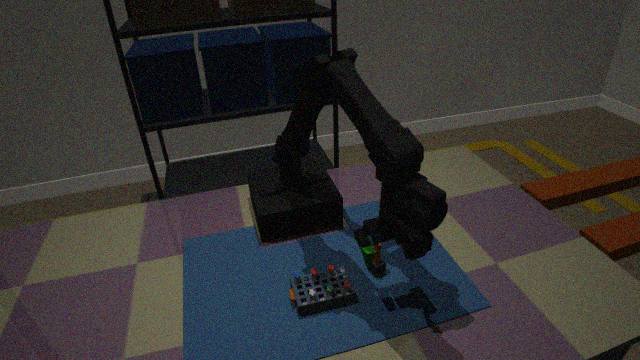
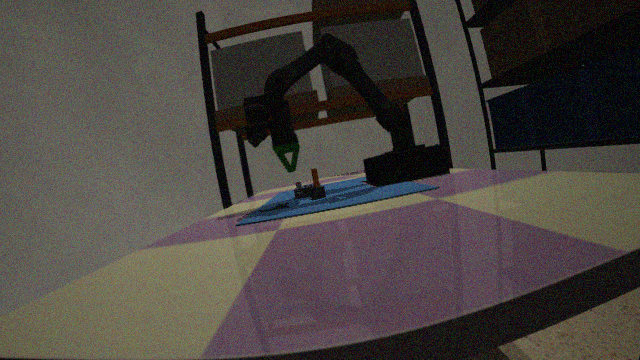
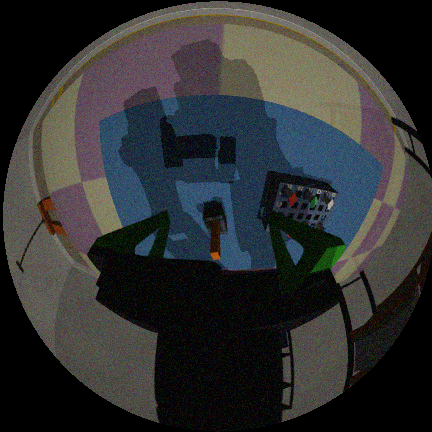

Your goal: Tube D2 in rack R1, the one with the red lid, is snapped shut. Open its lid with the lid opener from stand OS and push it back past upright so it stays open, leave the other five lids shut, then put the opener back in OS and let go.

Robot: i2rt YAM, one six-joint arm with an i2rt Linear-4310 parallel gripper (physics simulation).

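Where they show: gripper, fingertip midpoint: (image 1: 388,260) (image 2: 292,171) (image 3: 218,216); arm's base at its link origin: (image 1: 292,182) (image 2: 403,151).
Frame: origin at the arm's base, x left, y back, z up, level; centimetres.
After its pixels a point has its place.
Note:
Rack R1 (image 1: 327,307) @[y -38.7, x -5.7, z -8.2 cm] (image 2: 301,193) @[y -37.2, x -3.3, z -7.8 cm] (image 3: 270,189) @[y -37.2, x 0.9, z -8.1 cm] stands on the blue mat. Several small coloured lids show on it, among them a near red one (image 1: 347,284) @[y -38.0, x -0.6, z -4.0 cm] (image 3: 293,200) @[y -37.7, x -0.9, z -4.0 cm] and two red ones (image 1: 314,272) @[y -31.8, x -5.8, z -4.0 cm] (image 1: 331,268) @[y -32.2, x -1.8, z -4.0 cm] at its far side. Which is D2, and whether any lid is open, is too small and dark to tell. The orange lid opener (image 1: 377,251) @[y -33.4, x 9.2, z -2.1 cm] (image 2: 315,177) @[y -32.7, x 9.9, z -2.8 cm] (image 3: 215,244) @[y -33.5, x 9.3, z -1.5 cm] stands upright in the dark stand OS (image 1: 378,269) @[y -34.8, x 8.9, z -6.5 cm] (image 2: 318,193) @[y -32.8, x 10.9, z -7.3 cm] (image 3: 214,209) @[y -34.7, x 9.4, z -7.2 cm]. My gripper (image 2: 291,170) @[y -38.9, x 8.6, z 0.0 cm] (image 3: 218,216) @[y -38.9, x 8.6, z 0.0 cm] is open, with green fingers wide apart and nothing between them, above stand OS.
The blue mat (image 1: 230,300) @[y -27.9, x -24.9, z -8.8 cm] (image 2: 350,200) @[y -27.1, x 24.5, z -8.8 cm] (image 3: 320,145) @[y -45.0, x -7.9, z -8.8 cm] lies on a chequered table top (image 1: 550,285) @[y -54.6, x 44.0, z -9.1 cm] (image 2: 350,280) @[y -36.1, x 60.5, z -9.1 cm]. An orange piece (image 1: 292,295) @[y -34.0, x -11.9, z -6.5 cm] sits at the rack's left end. The black arm base (image 1: 300,215) @[y -12.2, x -2.0, z -2.8 cm] (image 2: 410,165) @[y -3.7, x 10.8, z -4.5 cm] stands behind the rack. Shelving stands beyond the table.

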